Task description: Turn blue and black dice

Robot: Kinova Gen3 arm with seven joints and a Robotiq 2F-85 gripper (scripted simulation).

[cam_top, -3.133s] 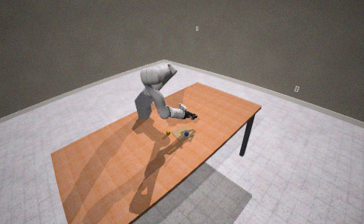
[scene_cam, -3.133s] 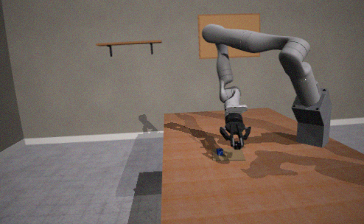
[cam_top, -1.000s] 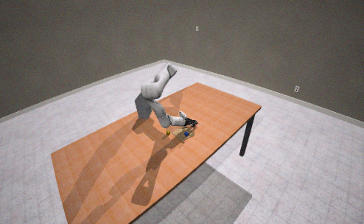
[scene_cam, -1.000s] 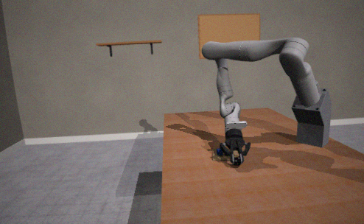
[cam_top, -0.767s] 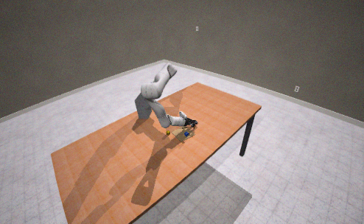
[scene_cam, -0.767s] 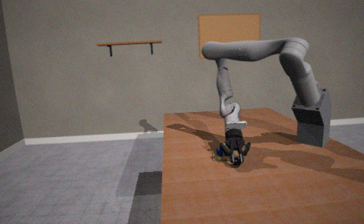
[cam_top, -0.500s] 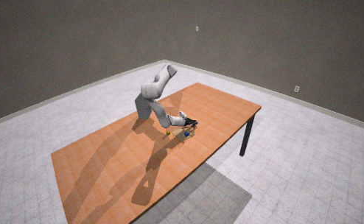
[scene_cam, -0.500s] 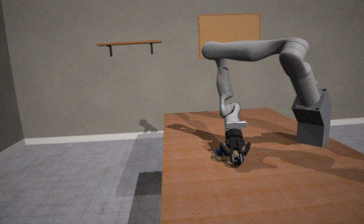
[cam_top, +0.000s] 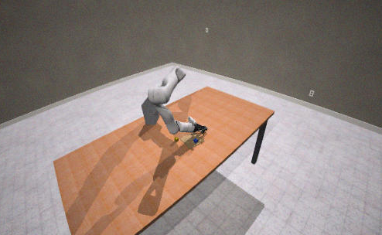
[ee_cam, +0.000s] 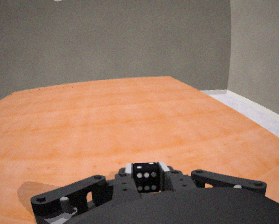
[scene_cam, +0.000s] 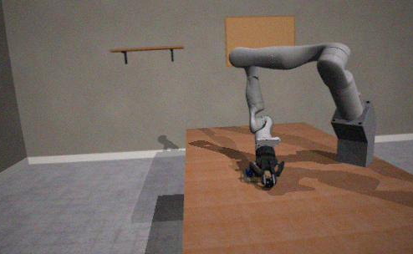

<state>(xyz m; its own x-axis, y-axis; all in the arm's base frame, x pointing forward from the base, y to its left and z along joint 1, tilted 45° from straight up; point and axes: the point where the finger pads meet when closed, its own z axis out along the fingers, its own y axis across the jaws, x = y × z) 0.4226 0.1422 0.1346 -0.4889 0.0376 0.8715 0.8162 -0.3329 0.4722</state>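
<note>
My hand is 1 cm to the right of the black die and 1 cm above it. From my hand the other things lie so: blue die: 13 cm to the right, 5 cm ahead, 2 cm below; yellow die: 23 cm to the right, 6 cm behind, 2 cm below; tan mat: 14 cm to the right, 3 cm below, 2 cm ahead.
</note>
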